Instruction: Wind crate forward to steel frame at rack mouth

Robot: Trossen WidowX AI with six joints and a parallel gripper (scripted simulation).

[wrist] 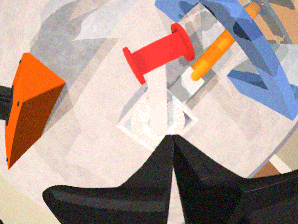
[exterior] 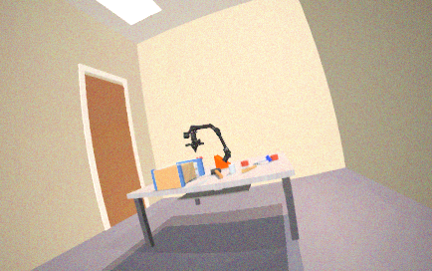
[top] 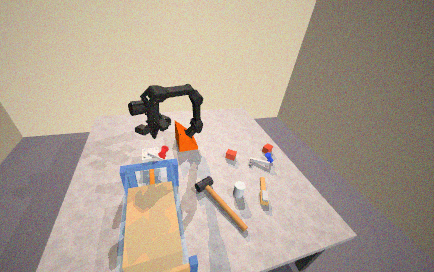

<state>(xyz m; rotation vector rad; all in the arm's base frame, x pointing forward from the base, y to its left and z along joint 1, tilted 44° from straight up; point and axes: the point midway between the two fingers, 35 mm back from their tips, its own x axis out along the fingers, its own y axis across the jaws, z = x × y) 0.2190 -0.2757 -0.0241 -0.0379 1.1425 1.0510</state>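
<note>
My gripper tip is 40 mm short of the red grip, 40 mm to the right of it and 80 mm above it. Round my gripper tip: frame 130 mm ahead, 30 mm to the right, 110 mm below; red-handled winch handle 10 mm ahead, 10 mm to the left, 110 mm below; grey hand winch 50 mm behind, 40 mm to the right, 180 mm below.
</note>
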